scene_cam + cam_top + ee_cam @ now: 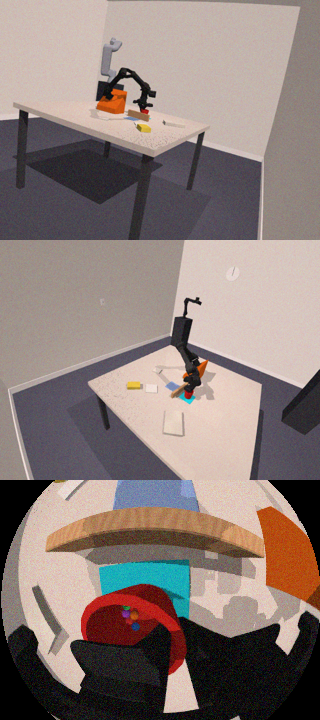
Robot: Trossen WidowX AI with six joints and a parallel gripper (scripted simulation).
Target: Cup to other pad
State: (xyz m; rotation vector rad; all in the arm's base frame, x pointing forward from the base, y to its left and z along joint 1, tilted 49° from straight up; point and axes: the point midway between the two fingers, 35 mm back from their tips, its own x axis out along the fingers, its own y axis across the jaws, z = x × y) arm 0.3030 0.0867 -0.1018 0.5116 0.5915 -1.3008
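Now: the cyan pad 50 mm below my gripper tip and 30 mm ahead of it. The rest, counted from my gripper tip: wooden bar 80 mm to the right, 30 mm ahead, 20 mm below; blue pad 160 mm to the right, 50 mm below, 30 mm ahead; red cup 30 mm ahead.
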